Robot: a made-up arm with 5 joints.
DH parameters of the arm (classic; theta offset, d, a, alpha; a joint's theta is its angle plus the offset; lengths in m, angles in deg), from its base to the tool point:
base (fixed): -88.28 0 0.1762 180
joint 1: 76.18 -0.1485 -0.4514 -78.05
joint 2: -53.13 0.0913 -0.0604 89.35
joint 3: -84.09 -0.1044 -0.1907 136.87
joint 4: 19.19 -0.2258 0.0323 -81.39
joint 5: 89.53 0.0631 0.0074 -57
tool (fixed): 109.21 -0.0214 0 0
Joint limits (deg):
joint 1: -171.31..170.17
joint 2: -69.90..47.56
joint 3: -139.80..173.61
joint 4: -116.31..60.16
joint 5: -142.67..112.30
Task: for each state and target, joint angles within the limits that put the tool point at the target. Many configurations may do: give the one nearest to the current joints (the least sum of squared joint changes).
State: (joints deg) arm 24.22 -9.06 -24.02 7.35 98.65
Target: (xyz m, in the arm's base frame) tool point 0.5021 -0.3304 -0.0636
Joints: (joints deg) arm 50.56 -15.42 -37.94 13.22 97.90
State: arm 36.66 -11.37 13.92 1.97 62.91
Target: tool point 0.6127 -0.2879 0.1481
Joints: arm 54.38 -48.68 27.21 -20.67 54.63
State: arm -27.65 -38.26 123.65 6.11 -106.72
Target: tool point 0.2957 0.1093 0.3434
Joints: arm -28.78 -69.90 168.31 -35.66 -102.01
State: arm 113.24 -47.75 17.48 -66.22 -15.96
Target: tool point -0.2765 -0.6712 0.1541
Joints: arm 165.11 -55.74 40.12 -55.46 -18.17
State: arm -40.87 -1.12 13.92 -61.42 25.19
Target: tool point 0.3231 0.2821 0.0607
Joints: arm -10.47 -6.90 28.59 -78.37 -4.06
